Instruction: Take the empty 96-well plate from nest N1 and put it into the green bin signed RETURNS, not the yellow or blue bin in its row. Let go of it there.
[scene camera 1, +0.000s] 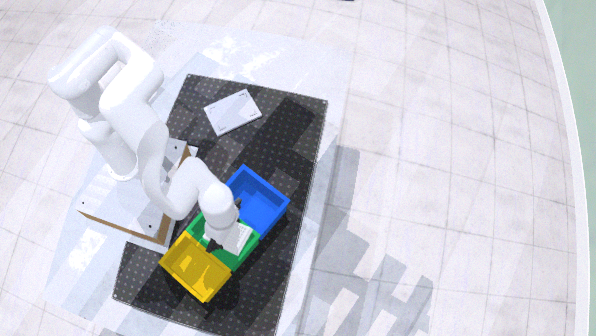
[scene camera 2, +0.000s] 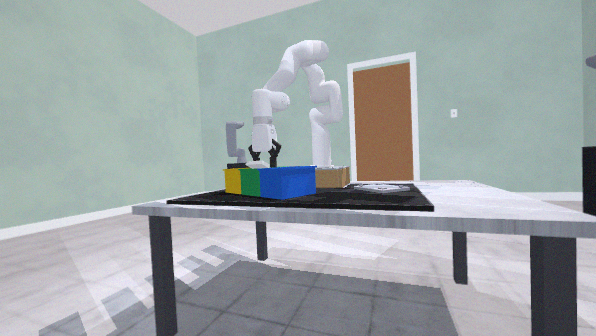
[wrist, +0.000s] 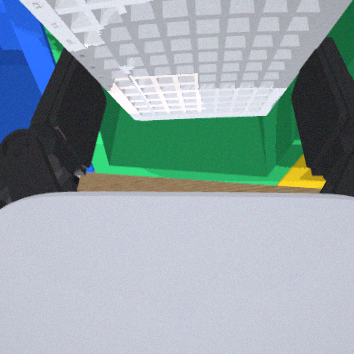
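Observation:
There is a pale nest (scene camera 1: 234, 111), and there is a white 96-well plate (wrist: 156, 67). I see my gripper at (scene camera 2: 265, 167), and the wrist view gives me the gripper too, at (wrist: 195, 68).

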